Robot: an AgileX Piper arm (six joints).
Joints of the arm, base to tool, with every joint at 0 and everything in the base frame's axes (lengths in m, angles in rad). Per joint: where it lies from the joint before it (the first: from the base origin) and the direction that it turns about. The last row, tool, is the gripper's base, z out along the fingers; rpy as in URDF.
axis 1: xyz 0 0 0.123 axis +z
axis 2: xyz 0 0 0 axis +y
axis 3: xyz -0.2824 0 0.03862 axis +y
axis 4: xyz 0.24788 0 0.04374 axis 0.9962 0 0.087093
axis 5: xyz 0 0 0 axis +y
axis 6: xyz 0.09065 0 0.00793 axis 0.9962 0 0.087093
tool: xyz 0 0 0 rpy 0 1.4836 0
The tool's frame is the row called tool.
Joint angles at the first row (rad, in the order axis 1, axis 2, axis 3, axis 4, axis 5, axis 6):
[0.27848, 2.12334, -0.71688, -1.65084, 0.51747, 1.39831]
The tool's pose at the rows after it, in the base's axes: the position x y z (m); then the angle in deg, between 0 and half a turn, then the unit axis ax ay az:
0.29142, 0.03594, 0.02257, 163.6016, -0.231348, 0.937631, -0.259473
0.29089, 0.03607, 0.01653, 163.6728, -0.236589, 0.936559, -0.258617
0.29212, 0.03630, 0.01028, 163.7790, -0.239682, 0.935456, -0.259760
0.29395, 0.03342, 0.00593, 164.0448, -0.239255, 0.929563, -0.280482
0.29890, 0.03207, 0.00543, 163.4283, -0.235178, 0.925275, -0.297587
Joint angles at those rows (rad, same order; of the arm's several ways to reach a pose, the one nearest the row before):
[0.27846, 2.15651, -0.72872, -1.68814, 0.52832, 1.42047]
[0.27850, 2.17875, -0.72870, -1.72946, 0.52833, 1.45711]
[0.27848, 2.20478, -0.73761, -1.75772, 0.53265, 1.48300]
[0.27847, 2.23071, -0.74830, -1.76445, 0.57649, 1.48761]
[0.27850, 2.24446, -0.76667, -1.76482, 0.61262, 1.48915]

